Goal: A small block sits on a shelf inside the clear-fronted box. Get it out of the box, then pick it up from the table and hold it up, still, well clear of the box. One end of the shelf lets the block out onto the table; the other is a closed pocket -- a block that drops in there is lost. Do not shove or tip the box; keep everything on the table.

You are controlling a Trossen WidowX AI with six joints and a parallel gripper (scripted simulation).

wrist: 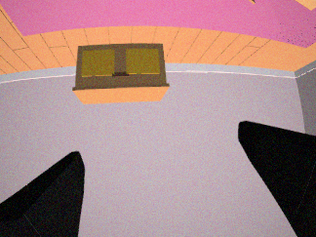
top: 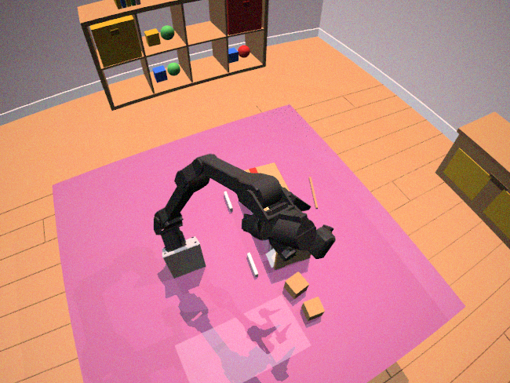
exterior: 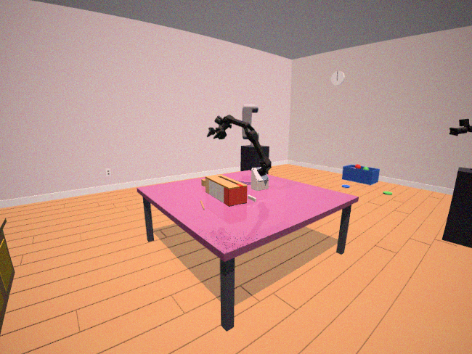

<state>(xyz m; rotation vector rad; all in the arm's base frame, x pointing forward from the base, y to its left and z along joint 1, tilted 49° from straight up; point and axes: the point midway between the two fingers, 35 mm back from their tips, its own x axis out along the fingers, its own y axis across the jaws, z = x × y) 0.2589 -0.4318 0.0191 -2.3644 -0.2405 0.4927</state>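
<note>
The tan block is 34 cm below my gripper tip, 27 cm to the left of it and 4 cm ahead of it. Round my gripper tip: thin stick 42 cm below, 30 cm to the left, 29 cm ahead; then long wooden box 36 cm below, 27 cm to the left, 2 cm ahead.
</note>
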